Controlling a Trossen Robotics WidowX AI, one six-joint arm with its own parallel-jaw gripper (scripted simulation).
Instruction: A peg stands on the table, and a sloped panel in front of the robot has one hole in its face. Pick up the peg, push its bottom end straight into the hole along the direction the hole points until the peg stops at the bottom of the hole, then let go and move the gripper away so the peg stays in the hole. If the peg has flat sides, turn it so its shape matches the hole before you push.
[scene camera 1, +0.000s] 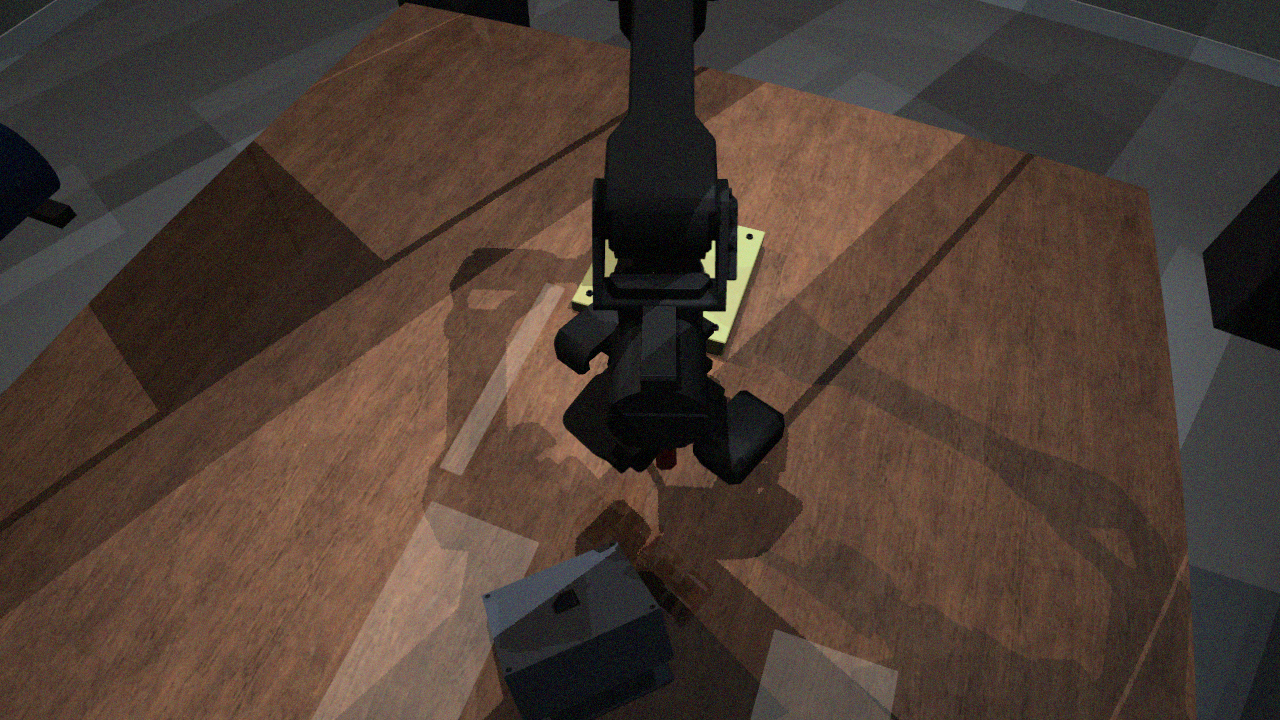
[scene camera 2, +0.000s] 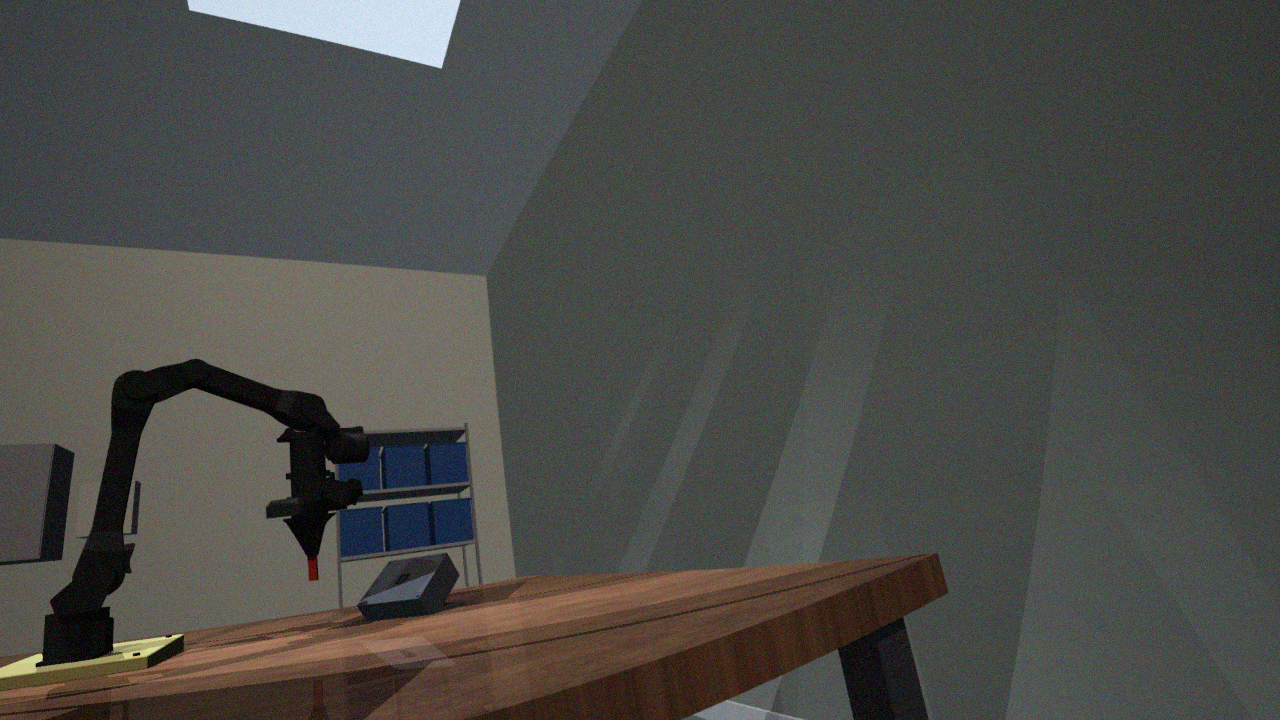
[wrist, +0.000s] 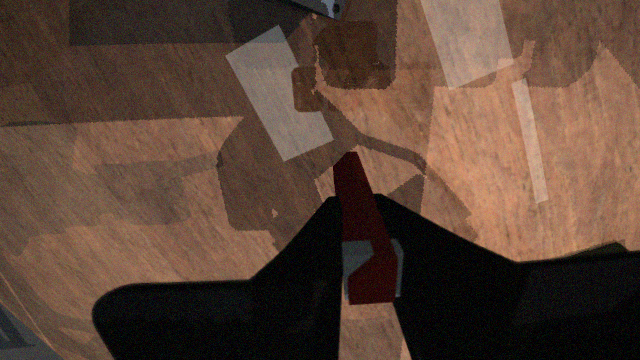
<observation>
My gripper (scene camera 1: 666, 441) holds a red peg. I also see a grey sloped panel (scene camera 1: 613, 636).
My gripper also shows in scene camera 2 (scene camera 2: 312, 556) and in the wrist view (wrist: 354, 206). The grey sloped panel shows as well in scene camera 2 (scene camera 2: 432, 577).
</observation>
